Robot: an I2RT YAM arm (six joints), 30 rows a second.
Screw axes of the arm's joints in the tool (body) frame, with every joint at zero. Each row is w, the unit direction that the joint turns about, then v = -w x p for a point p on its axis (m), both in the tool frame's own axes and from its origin. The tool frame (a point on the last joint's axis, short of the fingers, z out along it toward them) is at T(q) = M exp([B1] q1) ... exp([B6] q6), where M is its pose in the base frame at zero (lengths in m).
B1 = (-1, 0, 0, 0, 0.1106, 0)
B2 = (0, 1, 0, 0.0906, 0, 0.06)
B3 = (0, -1, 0, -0.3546, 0, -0.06)
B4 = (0, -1, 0, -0.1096, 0, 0)
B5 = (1, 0, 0, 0, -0.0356, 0)
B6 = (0, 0, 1, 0, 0, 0)
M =
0 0 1 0.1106
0 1 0 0
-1 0 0 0.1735
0 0 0 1
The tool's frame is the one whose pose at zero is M.
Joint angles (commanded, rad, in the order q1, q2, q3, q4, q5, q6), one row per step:
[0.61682, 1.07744, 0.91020, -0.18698, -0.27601, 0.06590]
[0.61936, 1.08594, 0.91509, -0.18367, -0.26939, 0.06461]
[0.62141, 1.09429, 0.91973, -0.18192, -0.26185, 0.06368]
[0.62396, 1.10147, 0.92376, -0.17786, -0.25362, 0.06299]
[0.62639, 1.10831, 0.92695, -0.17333, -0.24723, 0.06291]
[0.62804, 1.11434, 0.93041, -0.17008, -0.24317, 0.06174]
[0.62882, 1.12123, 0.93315, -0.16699, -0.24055, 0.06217]
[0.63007, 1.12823, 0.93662, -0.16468, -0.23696, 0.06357]
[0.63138, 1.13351, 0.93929, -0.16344, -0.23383, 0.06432]
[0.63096, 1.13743, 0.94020, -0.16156, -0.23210, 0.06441]
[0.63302, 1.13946, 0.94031, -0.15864, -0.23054, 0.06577]
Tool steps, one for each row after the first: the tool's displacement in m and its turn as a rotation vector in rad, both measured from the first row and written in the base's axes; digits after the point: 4 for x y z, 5 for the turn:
[0.0015, 0.0015, 0.0001, -0.00279, -0.00204, -0.00324]
[0.0029, 0.0029, 0.0000, -0.00662, -0.00266, -0.00794]
[0.0042, 0.0043, 0.0001, -0.00882, -0.00558, -0.01288]
[0.0054, 0.0056, 0.0001, -0.01015, -0.00764, -0.01642]
[0.0064, 0.0067, 0.0002, -0.01157, -0.00988, -0.01819]
[0.0077, 0.0078, -0.0002, -0.01269, -0.00924, -0.02000]
[0.0089, 0.0089, -0.0004, -0.01361, -0.00796, -0.02258]
[0.0098, 0.0099, -0.0006, -0.01487, -0.00696, -0.02444]
[0.0107, 0.0103, -0.0011, -0.01598, -0.00634, -0.02651]
[0.0108, 0.0110, -0.0012, -0.01502, -0.00647, -0.02638]

